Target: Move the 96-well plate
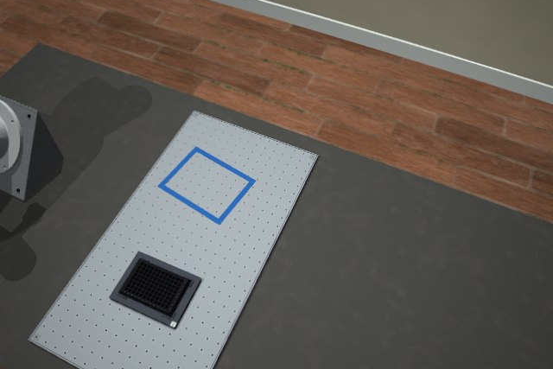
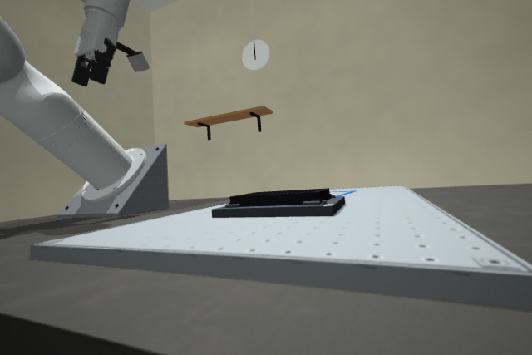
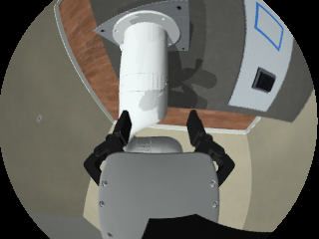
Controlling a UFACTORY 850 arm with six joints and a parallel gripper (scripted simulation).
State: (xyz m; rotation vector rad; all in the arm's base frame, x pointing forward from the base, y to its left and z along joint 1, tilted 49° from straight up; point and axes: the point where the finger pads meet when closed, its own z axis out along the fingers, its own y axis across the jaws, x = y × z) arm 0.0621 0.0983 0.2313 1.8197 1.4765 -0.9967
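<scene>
The black 96-well plate is 48 cm ahead of my hand, 2 cm to the right of it and 30 cm below it. The rest, counted from my hand: dark plate nest N1: 48 cm ahead, 2 cm to the right, 31 cm below.
</scene>
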